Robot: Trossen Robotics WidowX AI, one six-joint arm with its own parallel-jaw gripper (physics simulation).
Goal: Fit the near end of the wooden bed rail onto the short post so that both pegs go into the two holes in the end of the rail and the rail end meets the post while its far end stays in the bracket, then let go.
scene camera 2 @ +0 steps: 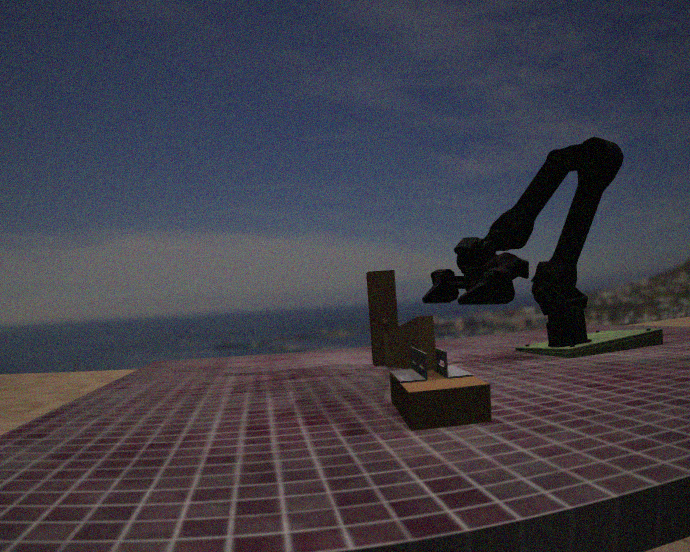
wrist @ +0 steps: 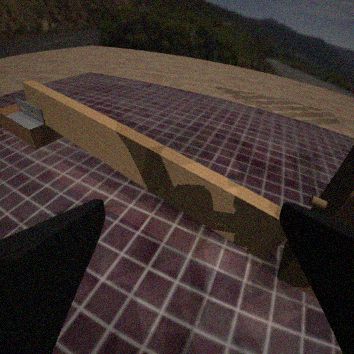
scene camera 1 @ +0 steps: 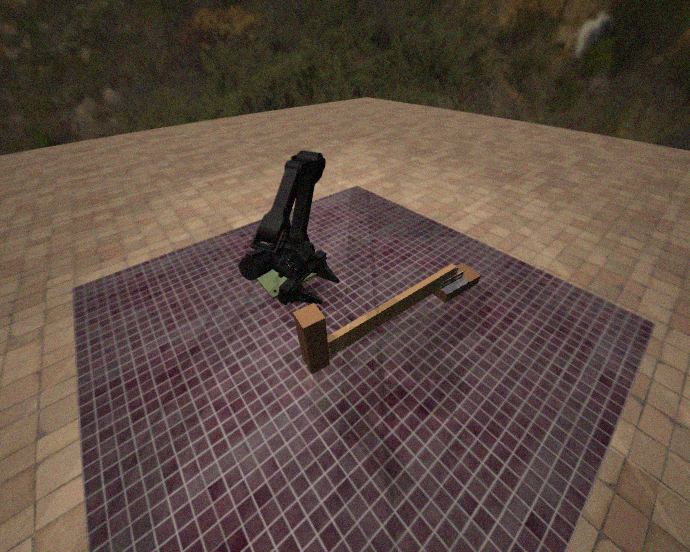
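Seen in the pictures: gripper, fingertip midpoint: (scene camera 2: 440,301) (wrist: 194,209) (scene camera 1: 330,291); arm's base, origin of the base link: (scene camera 2: 569,344).
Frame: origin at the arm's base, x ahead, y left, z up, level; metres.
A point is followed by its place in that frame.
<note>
The wooden rail (scene camera 1: 386,311) {z 0.048, x 0.338, y 0.090 m} (scene camera 2: 418,342) {z 0.056, x 0.339, y 0.351 m} (wrist: 95,132) {z 0.049, x 0.320, y 0.160 m} runs from the short post (scene camera 1: 313,342) {z 0.104, x 0.356, y -0.132 m} (scene camera 2: 381,305) {z 0.098, x 0.336, y -0.098 m} (wrist: 345,176) {z 0.100, x 0.331, y -0.099 m} to the bracket (scene camera 1: 469,277) {z 0.020, x 0.354, y 0.421 m} (scene camera 2: 448,402) {z 0.007, x 0.332, y 0.461 m} (wrist: 39,137) {z 0.001, x 0.304, y 0.301 m}. Its far end stands between the bracket's upright metal plates. In the wrist view a peg (wrist: 320,202) {z 0.072, x 0.328, y -0.094 m} shows bare beside the post, above and beyond the rail's near end, outside any hole. The second peg cannot be made out, and a finger hides part of the near end. My gripper (scene camera 1: 329,291) {z 0.098, x 0.237, y -0.020 m} (scene camera 2: 441,301) {z 0.098, x 0.237, y -0.020 m} (wrist: 194,209) {z 0.098, x 0.237, y -0.020 m} is open and empty, above the mat on the robot's side of the rail, near the post.
The green base plate (scene camera 1: 269,284) {z -0.005, x 0.004, y -0.123 m} (scene camera 2: 624,340) {z 0.001, x -0.084, y 0.061 m} lies under the arm. A purple tiled mat (scene camera 1: 230,431) {z -0.016, x 0.378, y -0.351 m} (scene camera 2: 230,431) {z -0.016, x 0.542, y 0.413 m} (wrist: 165,275) {z -0.016, x 0.248, y -0.003 m} lies under the post, the rail and the bracket. The post stands higher than the rail, close to the gripper.
</note>
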